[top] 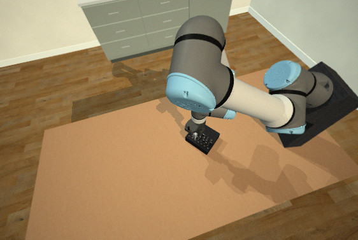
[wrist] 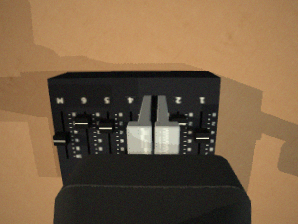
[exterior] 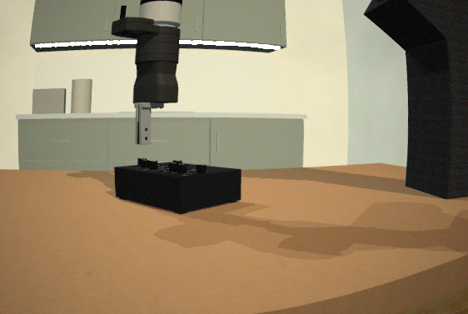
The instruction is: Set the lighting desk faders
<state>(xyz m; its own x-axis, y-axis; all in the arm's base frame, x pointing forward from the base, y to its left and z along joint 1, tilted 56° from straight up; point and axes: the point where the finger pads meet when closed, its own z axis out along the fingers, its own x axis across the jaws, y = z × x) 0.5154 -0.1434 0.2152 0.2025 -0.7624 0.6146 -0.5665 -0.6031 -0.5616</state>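
My gripper is now 20 mm past the channel 3 cap, 10 mm to the left of it and 50 mm above it. Also, from my hand: channel 2 cap: 10 mm behind, 30 mm to the right, 50 mm below; then channel 5 cap: 40 mm behind, 30 mm to the left, 50 mm below; then channel 1 cap: 20 mm behind, 50 mm to the right, 50 mm below.
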